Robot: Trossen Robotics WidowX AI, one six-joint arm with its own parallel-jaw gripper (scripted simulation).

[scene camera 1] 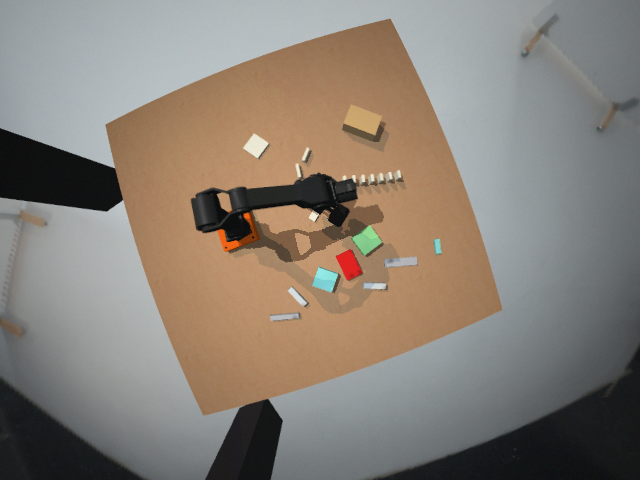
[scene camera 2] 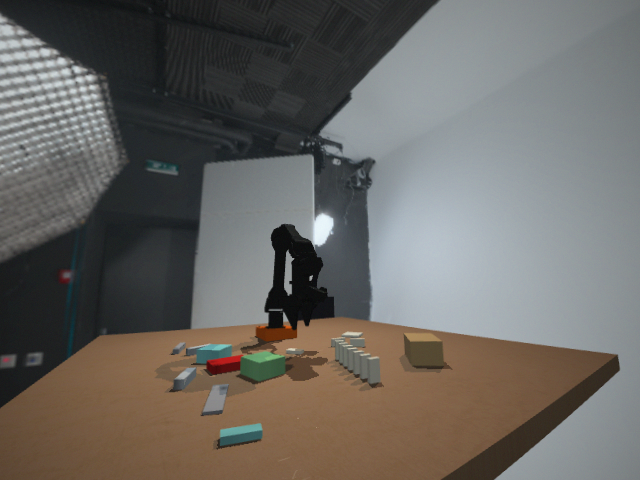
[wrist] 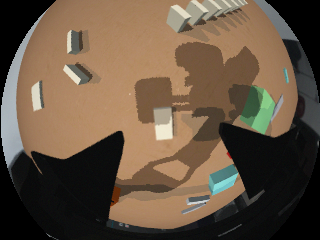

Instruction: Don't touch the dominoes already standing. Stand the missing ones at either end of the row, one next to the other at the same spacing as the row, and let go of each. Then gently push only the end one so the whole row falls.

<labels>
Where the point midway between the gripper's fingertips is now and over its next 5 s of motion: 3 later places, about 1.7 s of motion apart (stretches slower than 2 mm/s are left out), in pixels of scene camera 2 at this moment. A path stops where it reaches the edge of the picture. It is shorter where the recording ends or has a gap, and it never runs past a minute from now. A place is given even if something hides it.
My gripper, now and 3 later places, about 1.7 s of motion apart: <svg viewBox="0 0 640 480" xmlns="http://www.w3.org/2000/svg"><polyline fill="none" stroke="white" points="301,328 300,305 267,310 272,302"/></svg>
</labels>
